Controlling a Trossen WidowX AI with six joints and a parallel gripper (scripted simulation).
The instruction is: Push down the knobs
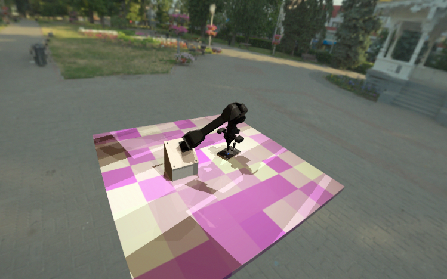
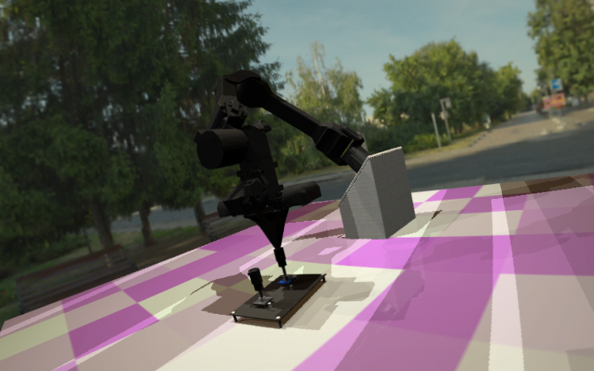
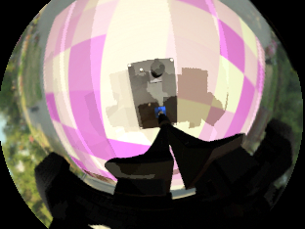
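My gripper tip is now 8 cm short of the grey potentiometer, 4 cm above it and 2 cm to the right of it.
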